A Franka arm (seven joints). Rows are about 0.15 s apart.
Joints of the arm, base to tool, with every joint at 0 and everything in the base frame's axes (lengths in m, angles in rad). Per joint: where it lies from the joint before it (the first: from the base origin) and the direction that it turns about. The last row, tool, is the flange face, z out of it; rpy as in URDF.
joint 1: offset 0 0 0.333 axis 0 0 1
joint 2: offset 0 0 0 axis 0 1 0
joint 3: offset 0 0 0.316 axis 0 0 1
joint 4: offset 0.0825 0 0 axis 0 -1 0
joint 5: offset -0.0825 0 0.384 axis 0 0 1
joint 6: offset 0 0 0 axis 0 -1 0
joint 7: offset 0.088 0 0 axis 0 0 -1
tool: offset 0 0 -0.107 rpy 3.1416 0 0
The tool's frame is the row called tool.
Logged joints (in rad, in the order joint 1, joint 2, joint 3, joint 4, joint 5, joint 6, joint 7), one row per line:
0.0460 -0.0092 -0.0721 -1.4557 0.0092 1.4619 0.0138
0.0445 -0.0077 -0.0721 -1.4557 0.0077 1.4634 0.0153
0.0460 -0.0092 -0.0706 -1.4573 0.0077 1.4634 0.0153
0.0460 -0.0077 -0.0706 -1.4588 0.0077 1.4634 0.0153
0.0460 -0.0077 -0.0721 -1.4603 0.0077 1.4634 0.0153
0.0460 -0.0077 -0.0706 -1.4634 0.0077 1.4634 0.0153
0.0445 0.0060 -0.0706 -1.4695 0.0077 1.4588 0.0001
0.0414 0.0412 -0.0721 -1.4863 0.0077 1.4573 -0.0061
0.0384 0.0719 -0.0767 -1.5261 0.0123 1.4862 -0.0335
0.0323 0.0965 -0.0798 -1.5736 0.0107 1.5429 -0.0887
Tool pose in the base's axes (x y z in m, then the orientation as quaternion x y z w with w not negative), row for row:
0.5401 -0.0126 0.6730 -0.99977 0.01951 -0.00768 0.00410
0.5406 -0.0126 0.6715 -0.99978 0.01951 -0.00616 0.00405
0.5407 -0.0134 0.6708 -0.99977 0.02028 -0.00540 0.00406
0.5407 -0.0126 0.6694 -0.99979 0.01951 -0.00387 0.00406
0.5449 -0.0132 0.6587 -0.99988 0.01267 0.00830 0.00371
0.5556 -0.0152 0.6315 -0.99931 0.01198 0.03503 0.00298
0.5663 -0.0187 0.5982 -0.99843 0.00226 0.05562 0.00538
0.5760 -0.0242 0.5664 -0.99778 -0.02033 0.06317 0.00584
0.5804 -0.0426 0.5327 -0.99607 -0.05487 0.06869 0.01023
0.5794 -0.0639 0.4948 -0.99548 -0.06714 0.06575 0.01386
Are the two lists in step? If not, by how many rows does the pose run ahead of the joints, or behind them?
The pose runs 2 rows ahead of the joints: the pose in row i belongs to the joints in row i + 2.
